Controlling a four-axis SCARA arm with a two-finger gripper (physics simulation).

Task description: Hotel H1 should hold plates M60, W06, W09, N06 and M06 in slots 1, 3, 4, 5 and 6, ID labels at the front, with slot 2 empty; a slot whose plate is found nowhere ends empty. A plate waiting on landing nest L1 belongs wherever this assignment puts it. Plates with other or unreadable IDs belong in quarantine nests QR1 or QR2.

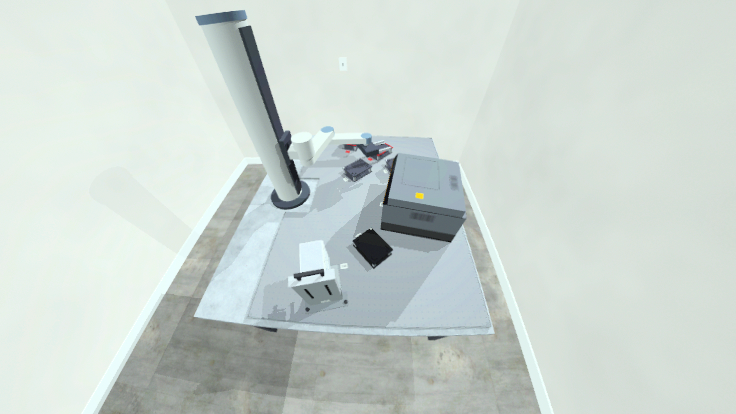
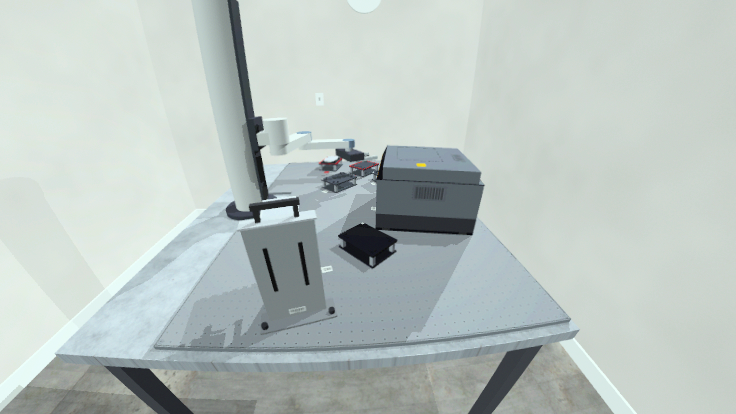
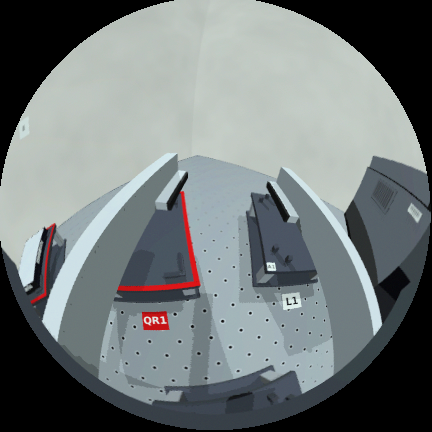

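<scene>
My gripper is shut on nothing, its two long fingers level above the far end of the table. Nest QR1, red-rimmed, shows no plate on its visible part, partly behind the left finger. Landing nest L1 shows bare pegs, partly behind the right finger. A white plate lies on another red-rimmed nest at the far left; its ID is unreadable. A grey tower with a handle, apparently hotel H1, shows its slotted panel; its shelves are hidden.
A large grey instrument stands on the right side. A dark nest stands nearer than QR1. A black-topped nest stands between tower and instrument. The arm's column rises at the left.
</scene>
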